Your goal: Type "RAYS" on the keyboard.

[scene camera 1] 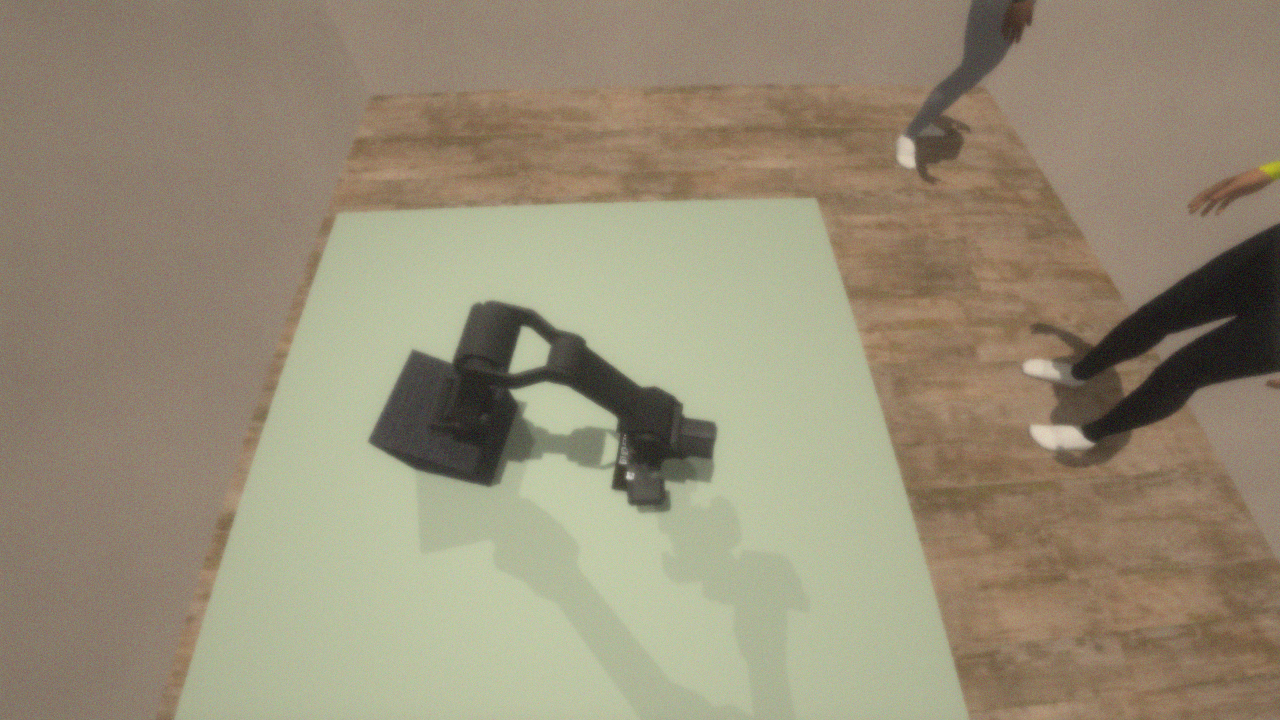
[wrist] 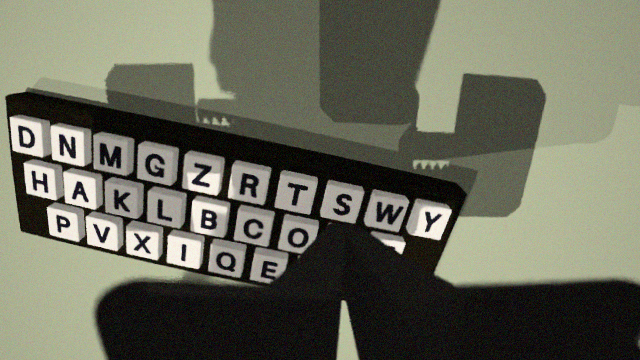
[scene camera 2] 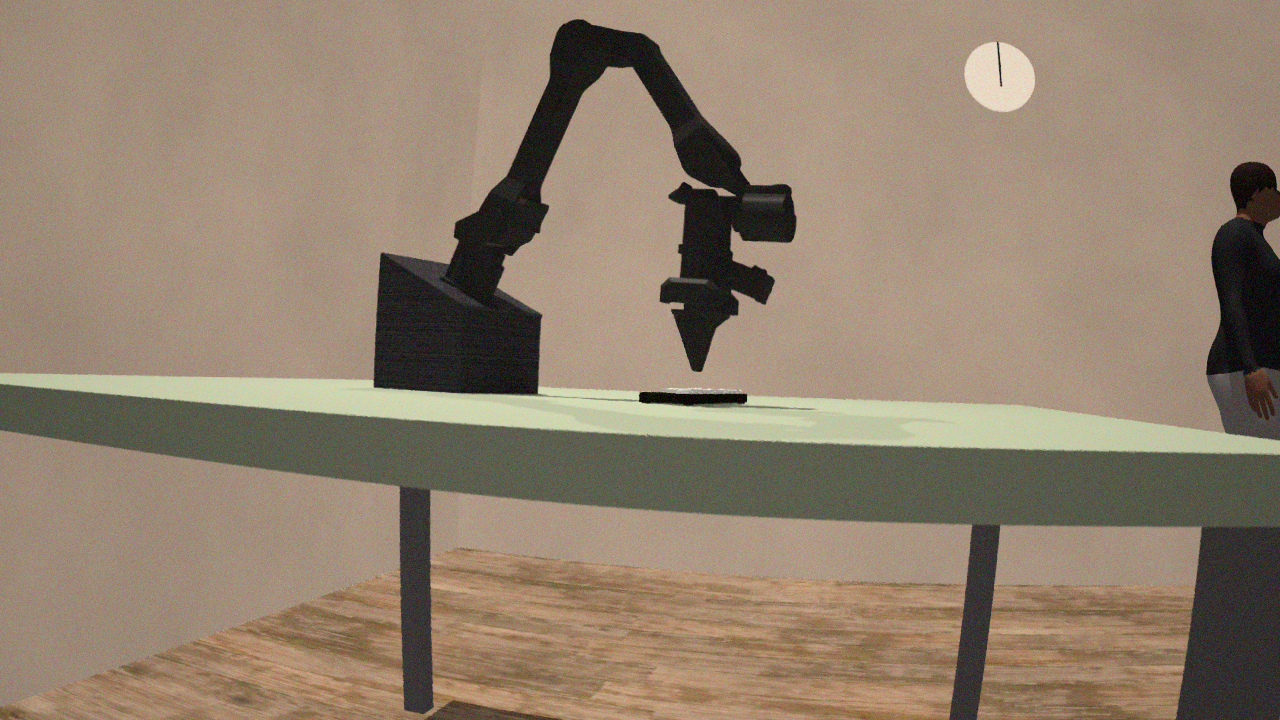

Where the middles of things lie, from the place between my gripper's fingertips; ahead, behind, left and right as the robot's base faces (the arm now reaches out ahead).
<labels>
Now: hand 5 cm to the right of the black keyboard (scene camera 2: 688, 396) and 3 cm above it. Round my hand: key (wrist: 82, 188): 2 cm ahead, 10 cm to the left, 2 cm below.
</labels>
